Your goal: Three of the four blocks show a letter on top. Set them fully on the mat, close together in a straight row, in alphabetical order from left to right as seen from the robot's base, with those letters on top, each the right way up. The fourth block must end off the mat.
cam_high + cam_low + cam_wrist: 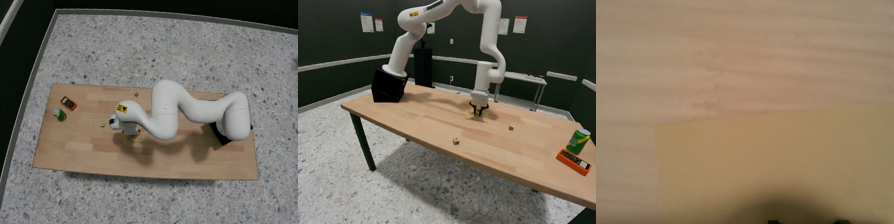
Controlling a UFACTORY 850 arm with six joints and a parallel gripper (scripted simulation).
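The tan mat lies 2 cm below my hand. Also, from my hand: green can: 55 cm ahead, 4 cm to the right, 4 cm above; orange meter: 53 cm ahead, 15 cm to the right, 1 cm below.
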